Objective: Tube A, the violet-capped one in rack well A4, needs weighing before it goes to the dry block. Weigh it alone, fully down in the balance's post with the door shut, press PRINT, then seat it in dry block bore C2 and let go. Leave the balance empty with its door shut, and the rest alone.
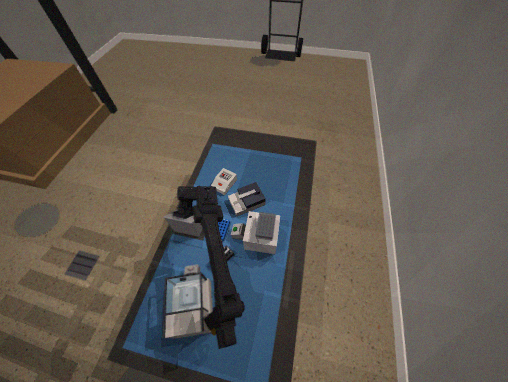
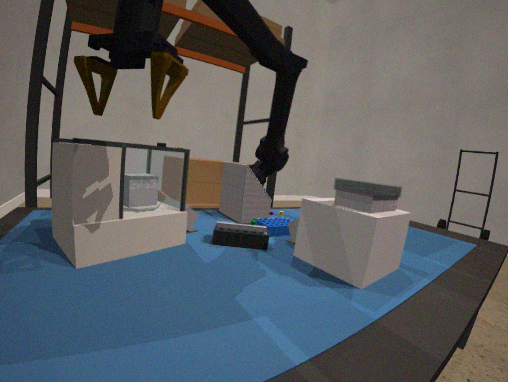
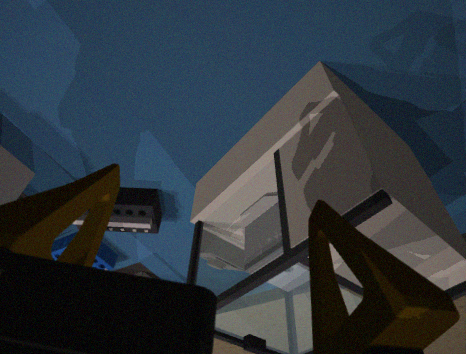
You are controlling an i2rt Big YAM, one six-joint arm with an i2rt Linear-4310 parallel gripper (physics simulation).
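Places are measured from the arm's base along level axes (x left, y back, z up), in millimetres.
Pixels of known places: gripper, fingertip midpoint: [image 2: 125, 116] [image 3: 218, 192]; arm's base at its link origin: [image 1: 185, 214] [image 2: 248, 181].
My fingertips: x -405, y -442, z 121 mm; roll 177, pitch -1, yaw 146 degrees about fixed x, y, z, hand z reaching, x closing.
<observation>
Ahead of a thing's pixels: the offset from my fingertips to its top centre. "spot": to the spot under its first point.
My gripper [image 1: 214, 330] [image 2: 128, 116] [image 3: 218, 192] is open and empty, high above the mat beside and above the balance. The balance @(dx +24, dy +220, dz -23 mm) [image 1: 182, 325] [image 2: 131, 231] [image 3: 260, 130] is a pale box with a clear, dark-framed chamber; a pale block [image 2: 141, 192] [image 3: 262, 232] stands inside. I cannot tell whether its door is open or shut. The blue rack @(dx +426, dy +248, dz -215 mm) [image 1: 224, 229] [image 2: 275, 229] [image 3: 102, 256] stands past the black strip. Tube A's violet cap @(dx +414, dy +276, dz -191 mm) [image 2: 271, 213] shows at the rack, near a yellow cap @(dx +452, dy +279, dz -191 mm) [image 2: 281, 213]. A white box with a grey top @(dx +456, dy +38, dz -55 mm) [image 1: 261, 243] [image 2: 345, 240] may be the dry block; its bores are not visible.
A black holed strip @(spot: dx +298, dy +137, dz -210 mm) [image 1: 228, 253] [image 2: 240, 237] [image 3: 137, 196] lies between balance and rack, with a green cap @(dx +299, dy +168, dz -189 mm) [image 2: 254, 222] behind it. A grey wedge [image 1: 187, 225] [image 2: 241, 192], a green-button box @(spot: dx +426, dy +143, dz -176 mm) [image 1: 236, 230], a white-and-dark device @(dx +662, dy +163, dz -144 mm) [image 1: 246, 197] and a red-button keypad @(dx +751, dy +359, dz -176 mm) [image 1: 223, 180] stand around the rack.
</observation>
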